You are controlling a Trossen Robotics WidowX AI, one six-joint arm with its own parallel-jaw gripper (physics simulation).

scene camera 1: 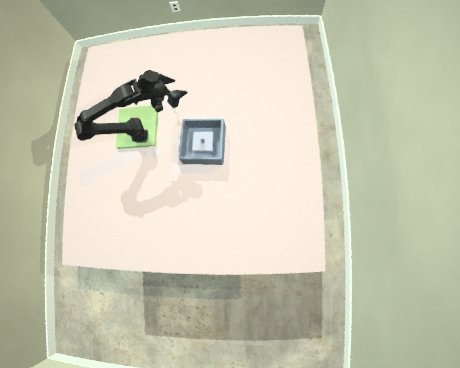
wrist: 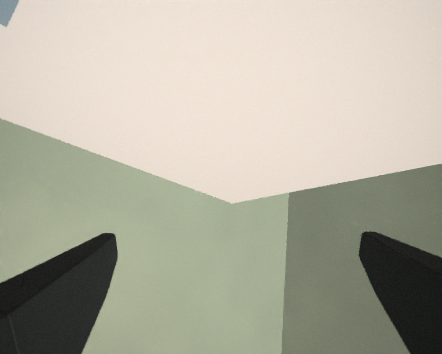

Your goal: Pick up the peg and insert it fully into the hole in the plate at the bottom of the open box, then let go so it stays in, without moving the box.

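Places are measured from the arm's base along level axes (x left, y ahead, z down), in metres.
Where they show: gripper, fingertip midpoint: [scene camera 1: 181, 86] [wrist: 239, 244]; arm's base, origin of the base link: [scene camera 1: 141, 136].
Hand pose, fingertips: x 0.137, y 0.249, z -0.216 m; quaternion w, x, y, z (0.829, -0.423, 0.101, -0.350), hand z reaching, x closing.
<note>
Things, the pixels of their top centre, and the offset from my fingertips. Level surfaces: height alone.
- peg, middle of its top: [scene camera 1: 172, 105] dz +0.161, dx -0.007, dy -0.086 m
- open blue-grey box, middle of its top: [scene camera 1: 201, 138] dz +0.143, dx -0.183, dy +0.068 m
- white plate, middle of its top: [scene camera 1: 202, 140] dz +0.180, dx -0.183, dy +0.068 m
- pink table top, its level: dz +0.240 m
The peg [scene camera 1: 176, 115] is a thin, pale stick on the pink table top, left of the box's back left corner. Its upper end is close to the arm's dark parts in the scene view, and may be partly hidden. The open blue-grey box [scene camera 1: 202, 161] [wrist: 7, 11] stands right of the peg; a corner of it shows at the top left of the wrist view. The white plate [scene camera 1: 207, 147] lies at its bottom, with a small dark hole near the middle. My gripper [scene camera 1: 180, 86] [wrist: 239, 244] is open and empty, raised above the table behind the peg. The peg does not show in the wrist view.
The arm's base stands on a green pad [scene camera 1: 150, 115] left of the box. The pink table top [scene camera 1: 260, 210] extends around the box and pad. Walls rise beyond the table's back and left sides. The arm's shadow falls in front of the pad.
</note>
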